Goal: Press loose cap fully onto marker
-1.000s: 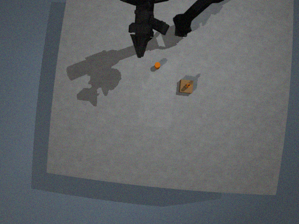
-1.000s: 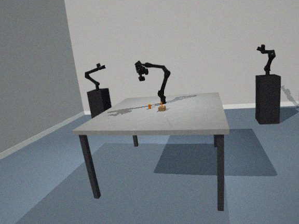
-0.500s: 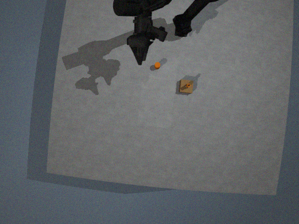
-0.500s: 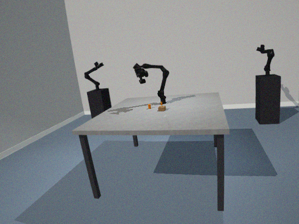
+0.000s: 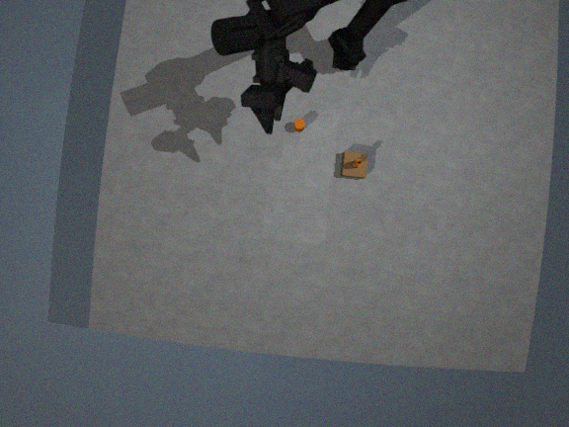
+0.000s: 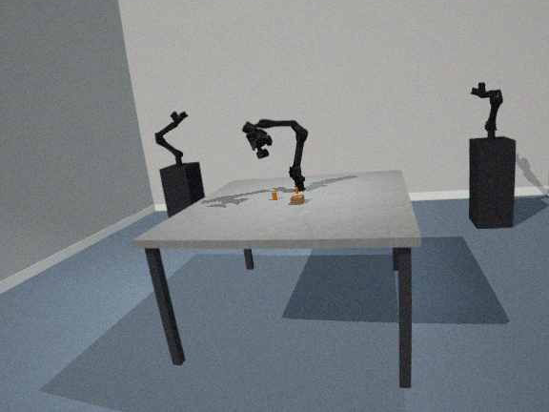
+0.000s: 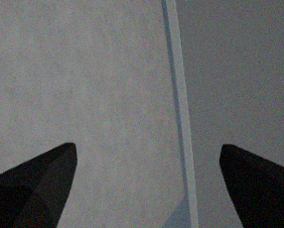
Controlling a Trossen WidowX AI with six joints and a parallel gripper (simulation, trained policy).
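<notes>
The orange cap lies 6 cm behind my gripper tip, 6 cm to the left of it and 26 cm below it. From my gripper tip the other things lie so: tan holder block (3 cm ahead, 21 cm to the left, 27 cm below); then orange marker (3 cm ahead, 21 cm to the left, 21 cm below).
</notes>
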